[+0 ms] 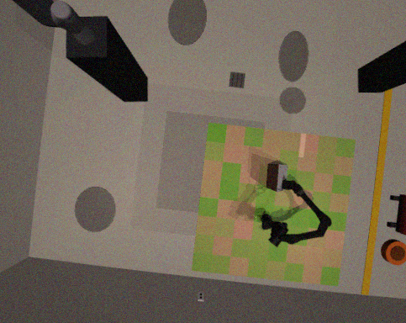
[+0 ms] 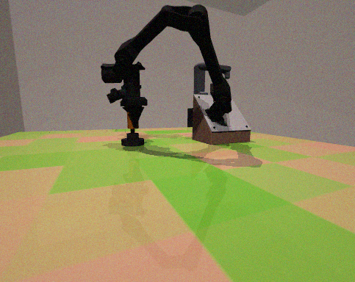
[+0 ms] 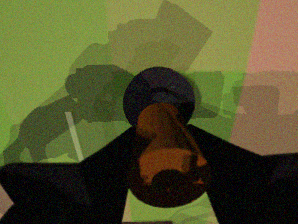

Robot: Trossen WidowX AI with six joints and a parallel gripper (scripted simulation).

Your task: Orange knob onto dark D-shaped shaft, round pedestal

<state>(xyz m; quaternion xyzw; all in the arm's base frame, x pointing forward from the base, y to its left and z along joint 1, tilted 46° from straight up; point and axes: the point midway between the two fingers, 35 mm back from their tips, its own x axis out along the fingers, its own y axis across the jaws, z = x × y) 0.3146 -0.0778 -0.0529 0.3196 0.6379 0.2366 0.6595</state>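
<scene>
Now: gripper tip 20 mm below the orange knob. Also, from my gripper tip: dark pedestal: 40 mm below.
</scene>
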